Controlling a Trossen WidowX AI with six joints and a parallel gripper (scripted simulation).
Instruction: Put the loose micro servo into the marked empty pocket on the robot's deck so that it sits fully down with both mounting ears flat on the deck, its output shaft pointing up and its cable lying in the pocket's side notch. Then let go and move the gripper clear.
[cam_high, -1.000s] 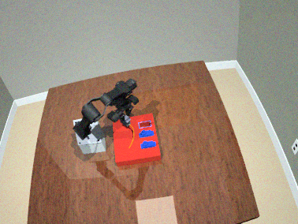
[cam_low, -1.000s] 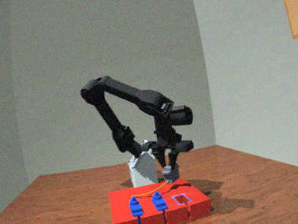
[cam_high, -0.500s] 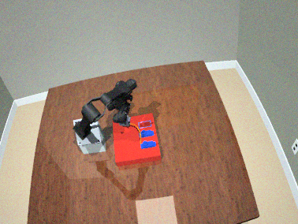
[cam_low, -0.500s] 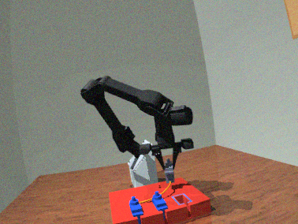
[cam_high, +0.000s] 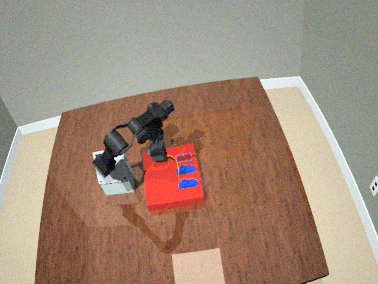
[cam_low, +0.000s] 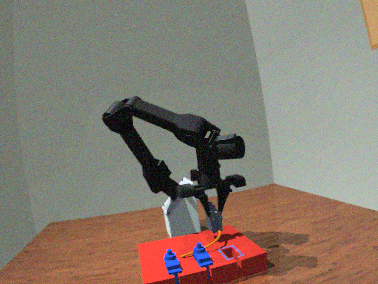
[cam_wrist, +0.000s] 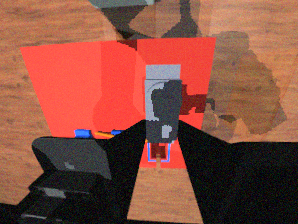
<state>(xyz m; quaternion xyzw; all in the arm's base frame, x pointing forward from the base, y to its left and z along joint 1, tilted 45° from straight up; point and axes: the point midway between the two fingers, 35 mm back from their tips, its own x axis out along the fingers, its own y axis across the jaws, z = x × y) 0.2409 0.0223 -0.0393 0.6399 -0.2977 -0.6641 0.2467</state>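
Right now the red deck is 10 cm below my gripper tip, 7 cm to the right of it and 2 cm behind it.
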